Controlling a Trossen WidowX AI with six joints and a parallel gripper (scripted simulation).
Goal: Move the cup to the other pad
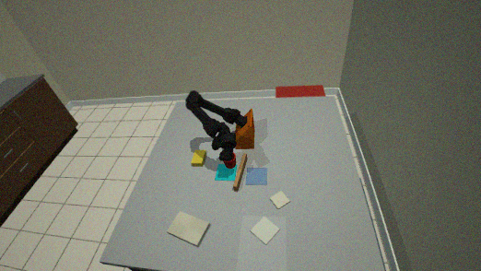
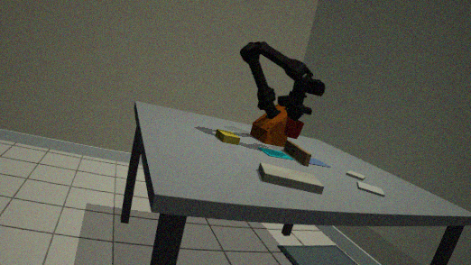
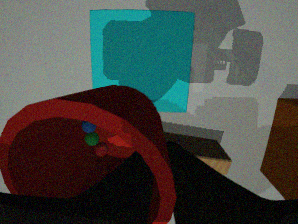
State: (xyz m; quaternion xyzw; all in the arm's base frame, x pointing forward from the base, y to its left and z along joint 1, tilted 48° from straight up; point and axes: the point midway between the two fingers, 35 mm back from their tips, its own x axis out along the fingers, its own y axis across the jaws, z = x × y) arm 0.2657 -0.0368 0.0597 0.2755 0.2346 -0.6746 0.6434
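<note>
My gripper tip is now 50 mm short of the green marble, 20 mm above it and 10 mm to the right of it. Round my gripper tip: red cup: 30 mm ahead; cyan pad: 130 mm below, 40 mm to the right, 20 mm ahead; wooden bar: 110 mm below, 50 mm to the left, 30 mm ahead.
</note>
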